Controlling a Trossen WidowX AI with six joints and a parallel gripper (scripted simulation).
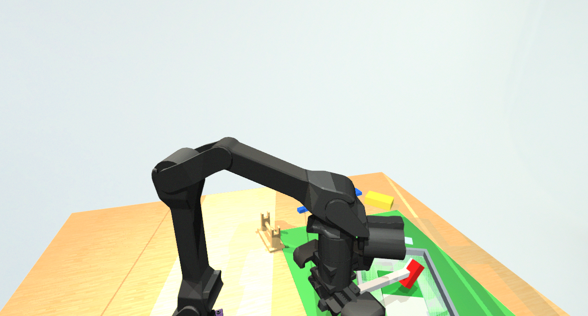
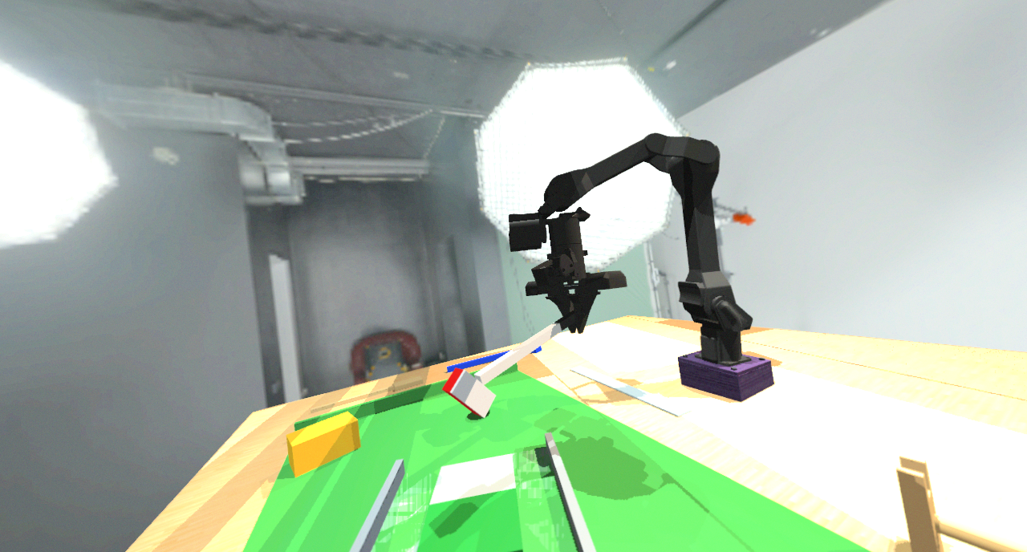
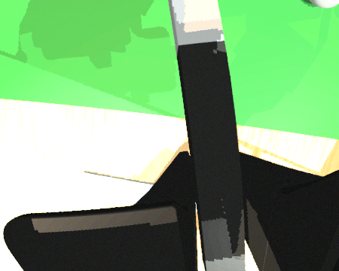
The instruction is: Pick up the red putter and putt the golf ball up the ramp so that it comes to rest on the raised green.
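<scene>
The red putter lies 11 cm ahead of my gripper tip and 4 cm to the left of it. Also, from my gripper tip: green mat 23 cm ahead, 14 cm below, 8 cm to the left; wooden stand 40 cm to the left, 10 cm below, 6 cm behind; white golf ball 16 cm ahead, 12 cm to the right, 11 cm below.
</scene>
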